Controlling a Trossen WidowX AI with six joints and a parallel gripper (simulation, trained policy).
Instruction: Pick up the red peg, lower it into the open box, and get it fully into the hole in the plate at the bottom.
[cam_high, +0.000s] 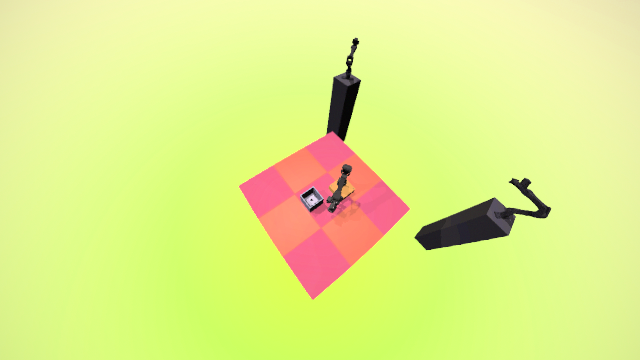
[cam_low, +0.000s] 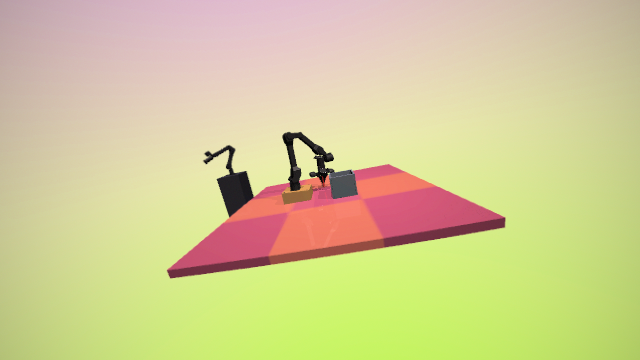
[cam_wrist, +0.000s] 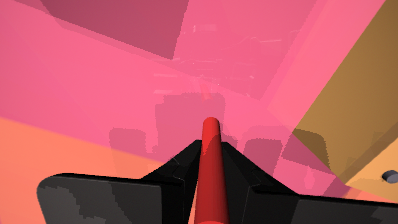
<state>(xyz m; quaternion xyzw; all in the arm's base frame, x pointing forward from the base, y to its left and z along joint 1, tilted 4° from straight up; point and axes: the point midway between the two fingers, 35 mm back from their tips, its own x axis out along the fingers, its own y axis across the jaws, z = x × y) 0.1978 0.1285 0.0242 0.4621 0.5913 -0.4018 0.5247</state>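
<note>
Now: the plate 130 mm ahead of my gripper tip and 190 mm to the right of it. Round my gripper tip: red peg: 10 mm above.
</note>
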